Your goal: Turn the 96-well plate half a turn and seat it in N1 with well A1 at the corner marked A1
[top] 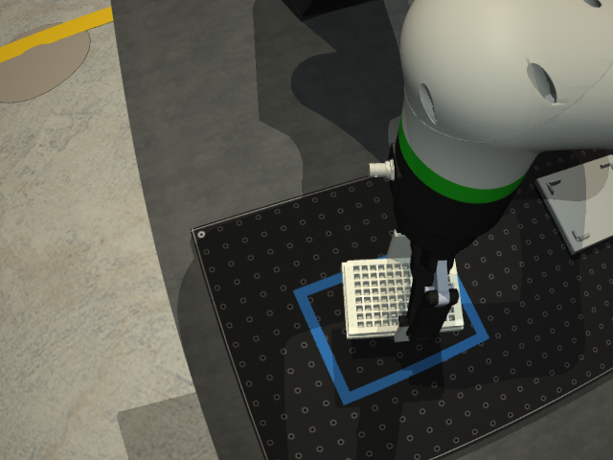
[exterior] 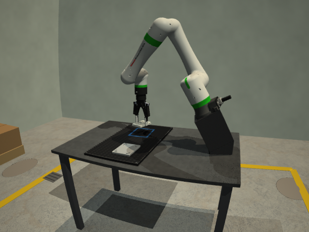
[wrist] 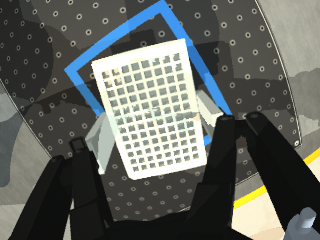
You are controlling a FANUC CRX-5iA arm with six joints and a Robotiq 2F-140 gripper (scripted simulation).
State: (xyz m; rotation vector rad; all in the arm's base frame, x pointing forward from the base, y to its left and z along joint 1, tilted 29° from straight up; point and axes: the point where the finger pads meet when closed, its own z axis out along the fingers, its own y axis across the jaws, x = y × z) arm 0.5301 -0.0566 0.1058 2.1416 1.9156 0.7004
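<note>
The white 96-well plate lies 2 cm below my hand. Also, from my hand: dark table: 4 cm behind, 15 cm to the left, 10 cm below; then grey plate nest N1: 12 cm behind, 33 cm to the left, 8 cm below.
</note>
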